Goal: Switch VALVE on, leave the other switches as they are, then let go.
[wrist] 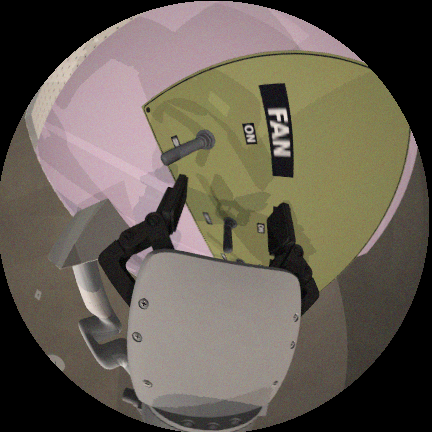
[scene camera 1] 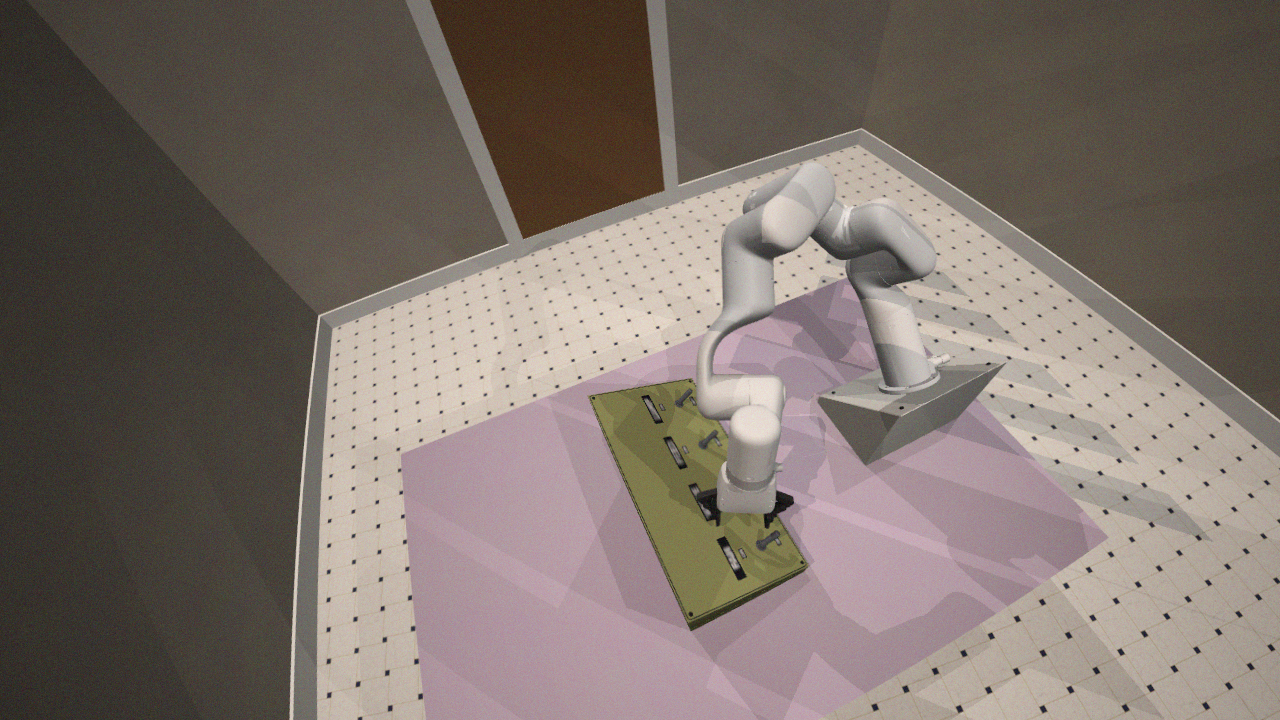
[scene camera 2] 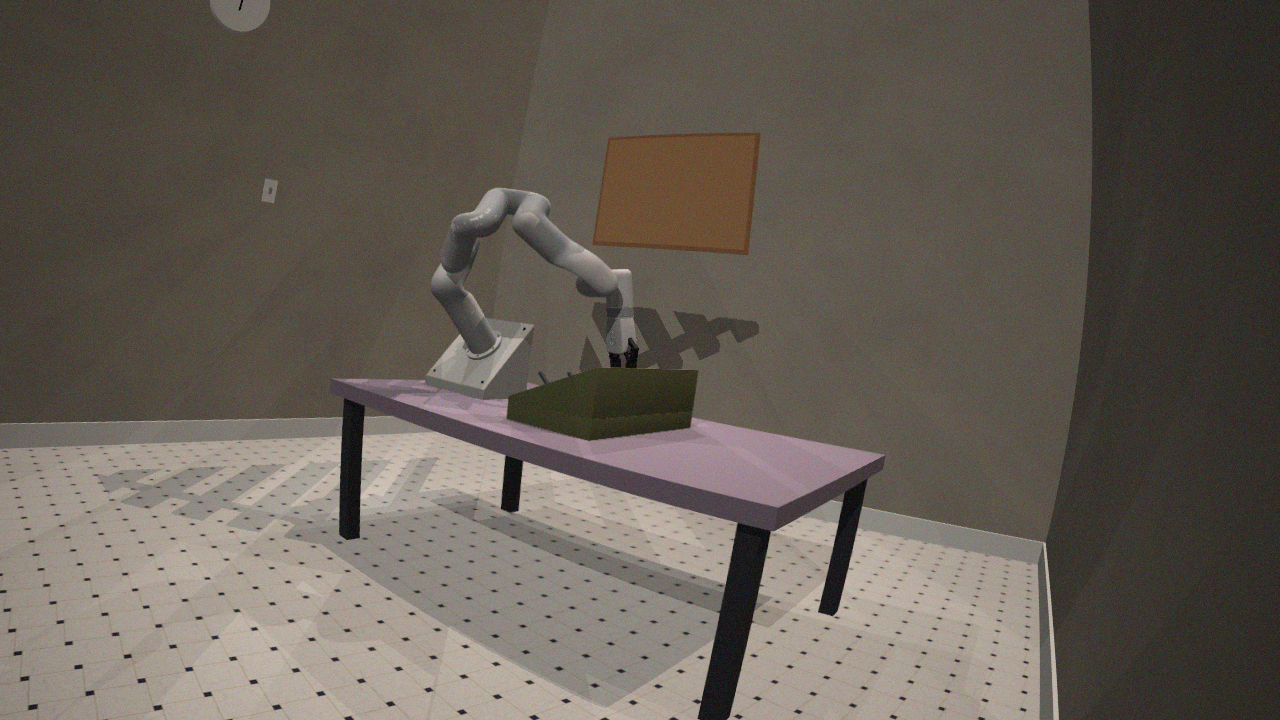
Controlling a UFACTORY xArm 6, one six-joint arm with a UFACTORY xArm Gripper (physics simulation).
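Seen in the pictures: gripper, fingertip midpoint: point(wrist: 232, 198) point(scene camera 1: 741, 520); arm's base, link origin: point(wrist: 82, 255) point(scene camera 1: 908, 382) point(scene camera 2: 484, 345).
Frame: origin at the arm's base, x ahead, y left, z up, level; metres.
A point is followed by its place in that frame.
Note:
The olive switch panel point(scene camera 1: 682, 555) @(x 0.583, y 0.195, z 0.006 m) point(scene camera 2: 640, 398) @(x 0.653, y 0.010, z -0.053 m) point(wrist: 345, 150) @(x 0.550, y 0.217, z -0.007 m) carries several levers. The VALVE lever point(wrist: 228, 237) @(x 0.448, y 0.094, z -0.026 m) shows in the wrist view between its two small side labels; its own name label is hidden. It does not lean towards OFF as the FAN lever point(scene camera 1: 768, 540) @(x 0.418, y 0.207, z -0.034 m) point(wrist: 187, 147) @(x 0.419, y 0.207, z -0.033 m) does, and appears tilted to its ON side. The FEED lever point(scene camera 1: 708, 439) @(x 0.456, y -0.029, z -0.035 m) and LAMP lever point(scene camera 1: 684, 396) @(x 0.472, y -0.148, z -0.033 m) lean like FAN's. My gripper point(scene camera 1: 742, 522) @(x 0.455, y 0.161, z -0.017 m) point(scene camera 2: 623, 363) @(x 0.455, y 0.161, z -0.017 m) point(wrist: 232, 198) @(x 0.455, y 0.161, z -0.017 m) is open and empty, its fingers spread apart on either side above the VALVE lever, not touching it as far as I can see.
The panel stands on the pink table point(scene camera 1: 501, 555) @(x 0.969, y 0.054, z -0.146 m) point(scene camera 2: 760, 465) @(x 1.009, y 0.030, z -0.147 m). The arm's grey wedge base point(scene camera 1: 904, 429) @(x 0.066, y 0.092, z -0.012 m) point(scene camera 2: 501, 367) @(x 0.133, y -0.025, z -0.051 m) point(wrist: 87, 235) @(x 0.121, y 0.078, z -0.025 m) stands behind the panel's OFF side. The FAN lever stands close beside one fingertip.

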